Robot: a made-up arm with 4 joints. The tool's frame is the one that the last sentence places. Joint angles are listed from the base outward.
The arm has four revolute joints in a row. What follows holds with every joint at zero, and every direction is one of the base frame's.
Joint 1 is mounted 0.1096 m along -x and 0.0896 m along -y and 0.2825 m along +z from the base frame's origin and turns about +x.
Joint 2 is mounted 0.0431 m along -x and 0.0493 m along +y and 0.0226 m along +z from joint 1 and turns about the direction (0.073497, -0.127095, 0.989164).
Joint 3 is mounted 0.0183 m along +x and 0.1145 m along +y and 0.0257 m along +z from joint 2 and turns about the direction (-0.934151, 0.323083, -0.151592).
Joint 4 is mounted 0.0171 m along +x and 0.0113 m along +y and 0.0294 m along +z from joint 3 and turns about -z.
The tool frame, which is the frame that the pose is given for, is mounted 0.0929 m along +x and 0.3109 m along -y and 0.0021 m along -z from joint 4; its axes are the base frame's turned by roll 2.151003, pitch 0.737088 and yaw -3.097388 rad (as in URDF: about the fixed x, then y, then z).
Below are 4 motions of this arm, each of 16 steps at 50 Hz.
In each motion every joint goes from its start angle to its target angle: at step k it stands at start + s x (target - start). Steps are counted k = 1, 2, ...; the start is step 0. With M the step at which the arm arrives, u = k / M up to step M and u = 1 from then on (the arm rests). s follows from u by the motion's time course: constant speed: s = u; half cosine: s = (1 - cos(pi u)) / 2; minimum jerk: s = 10 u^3 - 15 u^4 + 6 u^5.
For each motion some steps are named. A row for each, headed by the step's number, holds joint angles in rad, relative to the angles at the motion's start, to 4 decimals.
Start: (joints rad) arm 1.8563 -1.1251 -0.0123 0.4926
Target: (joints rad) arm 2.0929 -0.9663 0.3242 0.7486
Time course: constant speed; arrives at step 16
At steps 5, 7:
5: 0.0739 0.0496 0.1052 0.0800
7: 0.1035 0.0695 0.1472 0.1120

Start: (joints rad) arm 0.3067 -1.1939 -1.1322 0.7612
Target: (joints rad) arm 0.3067 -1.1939 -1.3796 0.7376
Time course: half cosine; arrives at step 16
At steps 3, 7, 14, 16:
3: 0.0000 0.0000 -0.0208 -0.0020
7: 0.0000 0.0000 -0.0996 -0.0095
14: 0.0000 0.0000 -0.2380 -0.0227
16: 0.0000 0.0000 -0.2474 -0.0236

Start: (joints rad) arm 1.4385 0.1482 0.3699 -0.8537
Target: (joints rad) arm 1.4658 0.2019 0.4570 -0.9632
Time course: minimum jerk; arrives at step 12
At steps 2, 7, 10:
2: 0.0010 0.0019 0.0031 -0.0039
7: 0.0178 0.0351 0.0569 -0.0715
10: 0.0263 0.0518 0.0840 -0.1056

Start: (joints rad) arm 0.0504 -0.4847 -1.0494 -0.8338
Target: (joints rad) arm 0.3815 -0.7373 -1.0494 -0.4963
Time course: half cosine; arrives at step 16
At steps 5, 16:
5: 0.0736 -0.0561 0.0000 0.0750
16: 0.3311 -0.2526 0.0000 0.3375

